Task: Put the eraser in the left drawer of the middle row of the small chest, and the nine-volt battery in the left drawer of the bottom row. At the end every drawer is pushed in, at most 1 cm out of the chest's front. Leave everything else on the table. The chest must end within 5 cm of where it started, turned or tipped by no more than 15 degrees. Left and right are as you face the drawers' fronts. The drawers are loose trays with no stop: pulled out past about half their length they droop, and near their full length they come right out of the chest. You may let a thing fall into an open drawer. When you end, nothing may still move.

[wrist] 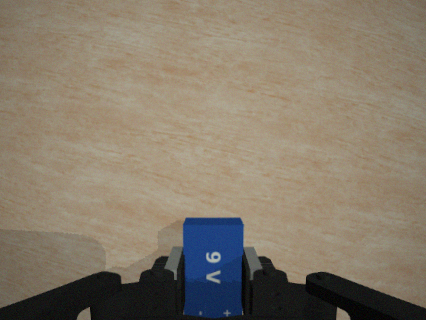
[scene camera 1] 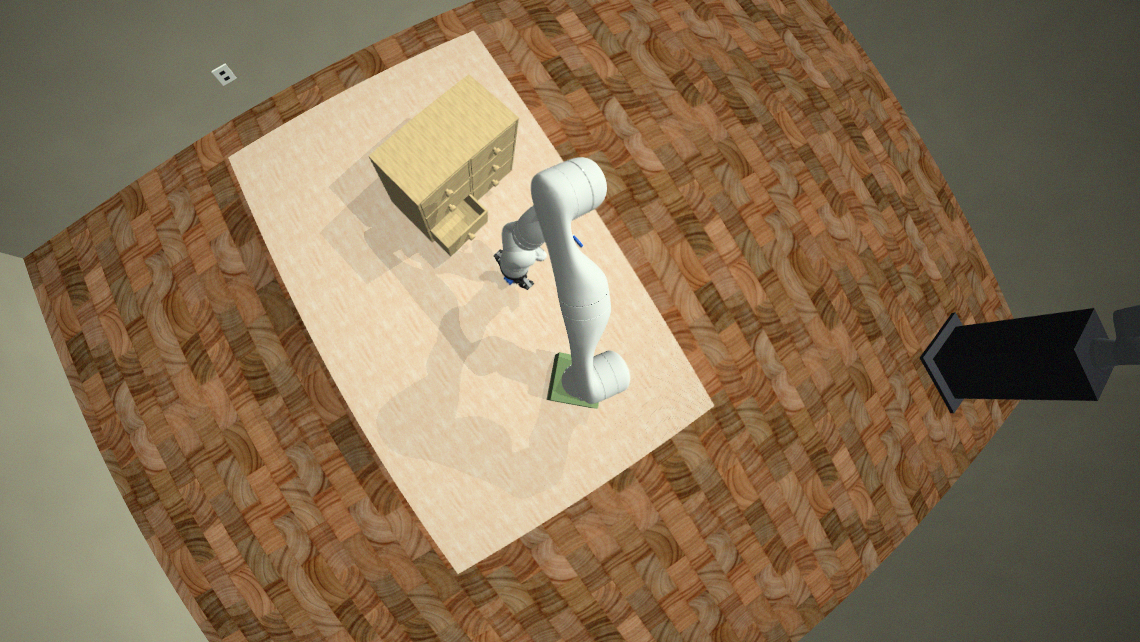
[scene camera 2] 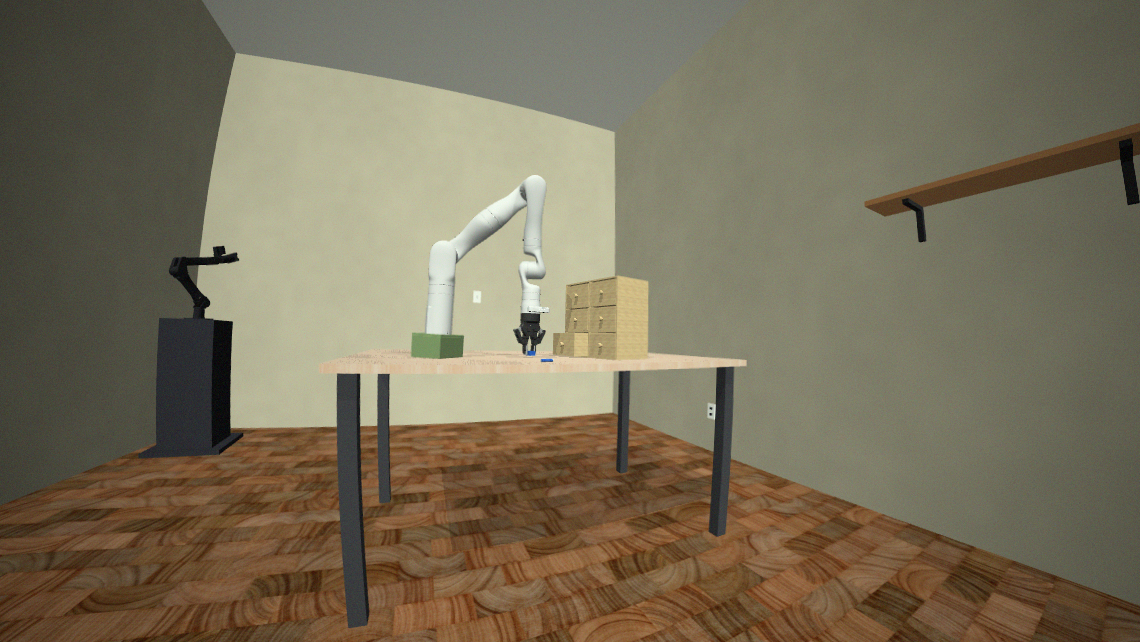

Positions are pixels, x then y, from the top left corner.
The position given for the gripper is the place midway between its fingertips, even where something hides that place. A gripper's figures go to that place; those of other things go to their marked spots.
Labels:
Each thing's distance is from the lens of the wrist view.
gripper (wrist: pixel 213 266): 17 cm
blue nine-volt battery (wrist: pixel 213 247): 15 cm

